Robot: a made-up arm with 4 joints.
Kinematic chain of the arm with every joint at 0, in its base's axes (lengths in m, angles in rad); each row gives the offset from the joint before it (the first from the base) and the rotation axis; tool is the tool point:
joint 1: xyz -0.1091 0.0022 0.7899 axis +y
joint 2: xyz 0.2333 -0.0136 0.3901 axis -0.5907 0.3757 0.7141
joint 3: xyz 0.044 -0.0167 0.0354 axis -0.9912 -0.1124 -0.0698
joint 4: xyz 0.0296 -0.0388 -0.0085 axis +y
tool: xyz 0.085 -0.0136 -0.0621
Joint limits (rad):
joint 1: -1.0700..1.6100
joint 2: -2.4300..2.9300
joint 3: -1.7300..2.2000
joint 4: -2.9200..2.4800
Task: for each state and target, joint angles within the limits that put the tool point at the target. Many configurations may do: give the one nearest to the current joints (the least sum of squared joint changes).
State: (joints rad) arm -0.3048 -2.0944 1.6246 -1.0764
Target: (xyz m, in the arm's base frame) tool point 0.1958 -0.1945 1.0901
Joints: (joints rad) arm 0.4174 -1.8785 1.5376 -0.8389
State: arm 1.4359 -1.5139 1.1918 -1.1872
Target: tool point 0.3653 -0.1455 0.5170
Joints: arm 1.6100 -1.6259 2.0250 -1.5051
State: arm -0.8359 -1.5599 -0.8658 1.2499
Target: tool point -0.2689 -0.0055 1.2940
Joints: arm -0.9564 -1.4567 -1.2580 1.1756
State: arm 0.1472 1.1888 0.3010 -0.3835
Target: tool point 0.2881 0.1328 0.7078
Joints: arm 0.9318 1.8969 0.5566 -0.7480
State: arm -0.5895 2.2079 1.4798 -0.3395
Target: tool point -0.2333 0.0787 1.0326
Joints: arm -1.0362 2.6628 1.6321 -0.5205
